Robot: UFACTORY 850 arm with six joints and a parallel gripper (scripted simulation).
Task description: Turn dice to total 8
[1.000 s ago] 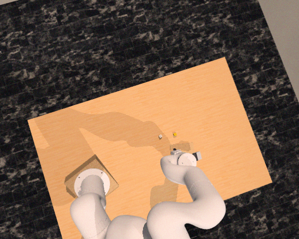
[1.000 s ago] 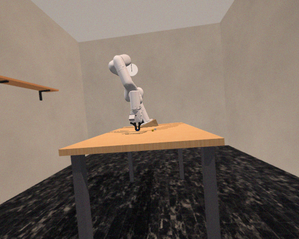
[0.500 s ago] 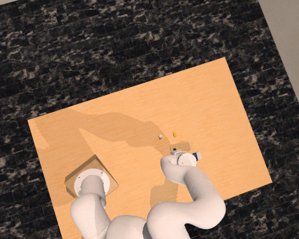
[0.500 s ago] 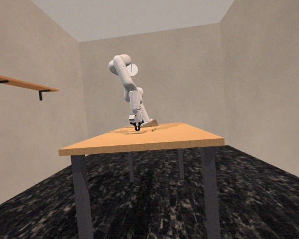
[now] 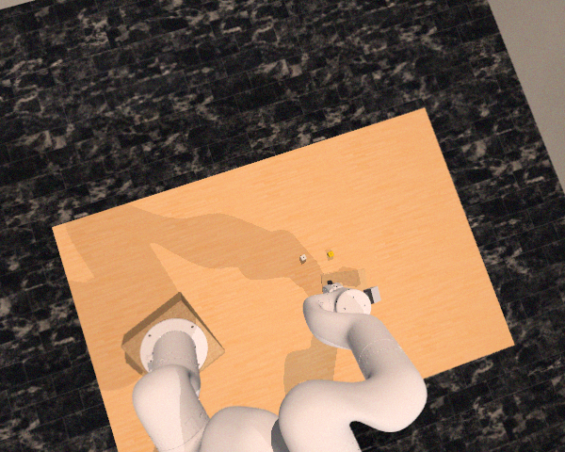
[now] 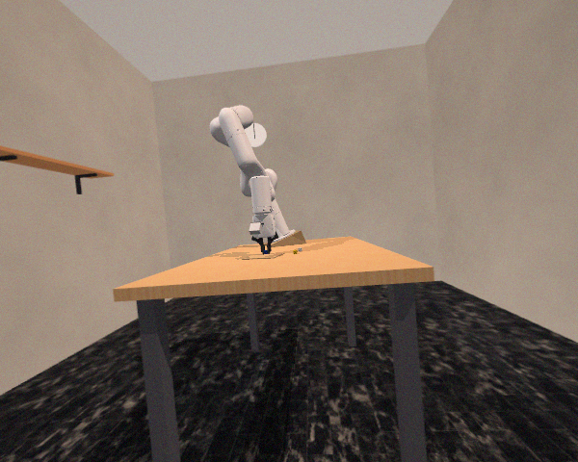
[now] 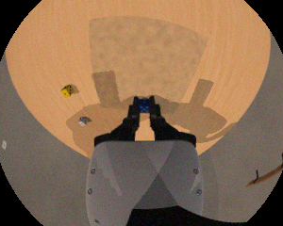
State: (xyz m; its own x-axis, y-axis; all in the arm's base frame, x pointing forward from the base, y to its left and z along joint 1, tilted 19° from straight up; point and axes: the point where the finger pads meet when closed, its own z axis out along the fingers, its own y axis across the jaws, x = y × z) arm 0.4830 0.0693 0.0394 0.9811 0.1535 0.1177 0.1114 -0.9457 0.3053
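The blue die lies 1 cm below my hand. Also, from my hand: white die: 6 cm behind, 14 cm to the left, 2 cm below; then tan mat: 5 cm ahead, 1 cm to the left, 3 cm below; then yellow die: 2 cm ahead, 14 cm to the left, 2 cm below.
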